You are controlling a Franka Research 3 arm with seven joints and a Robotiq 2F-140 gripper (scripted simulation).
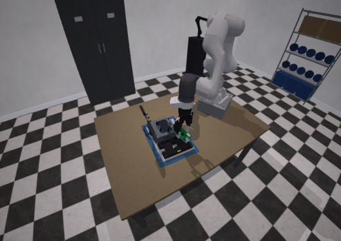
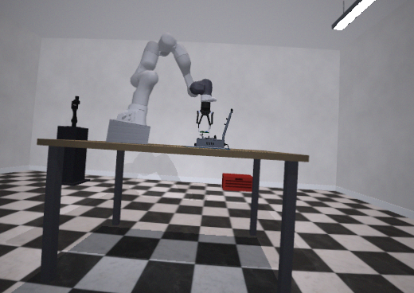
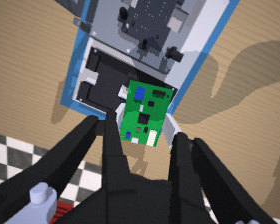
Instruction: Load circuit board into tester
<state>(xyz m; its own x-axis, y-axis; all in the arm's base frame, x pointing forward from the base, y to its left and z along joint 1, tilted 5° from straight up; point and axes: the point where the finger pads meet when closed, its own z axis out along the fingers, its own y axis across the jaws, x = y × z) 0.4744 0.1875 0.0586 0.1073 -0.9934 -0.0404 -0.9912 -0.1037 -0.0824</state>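
My gripper is now 2 cm above the green circuit board. Round my hand: tester lid: 19 cm to the right, 16 cm ahead, 4 cm above.
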